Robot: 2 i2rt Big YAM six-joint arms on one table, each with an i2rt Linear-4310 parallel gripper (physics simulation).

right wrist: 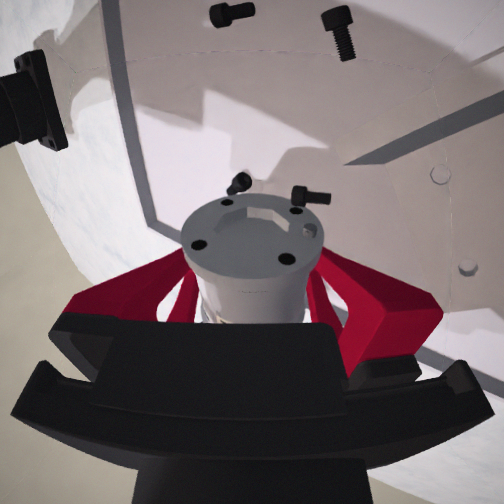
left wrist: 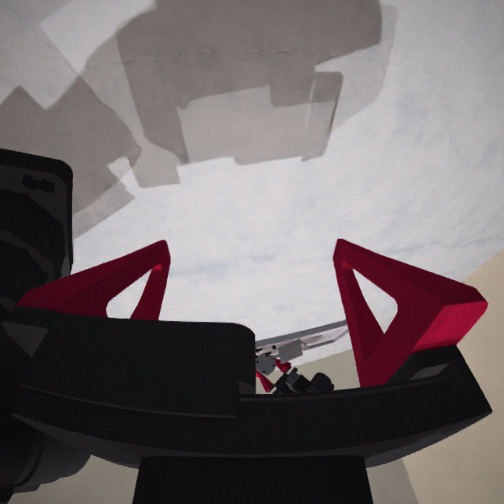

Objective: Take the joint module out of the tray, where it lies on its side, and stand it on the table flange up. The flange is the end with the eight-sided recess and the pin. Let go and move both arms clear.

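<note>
In the right wrist view my right gripper [right wrist: 252,295] is shut on the grey joint module [right wrist: 252,260], its red fingers on either side of the cylinder body. The module's flange end, with the eight-sided recess and the pin, faces away from the wrist. The module is above the grey-rimmed tray [right wrist: 300,125]. In the left wrist view my left gripper [left wrist: 250,285] is open and empty over the pale table. Far off, between its fingers, the other arm's gripper [left wrist: 295,372] shows small.
Several black screws lie in the tray, two of them near the top edge of the view [right wrist: 340,35] and two just beyond the module [right wrist: 310,196]. A black arm part [right wrist: 30,105] shows at the left. A grey divider bar [right wrist: 425,132] crosses the tray.
</note>
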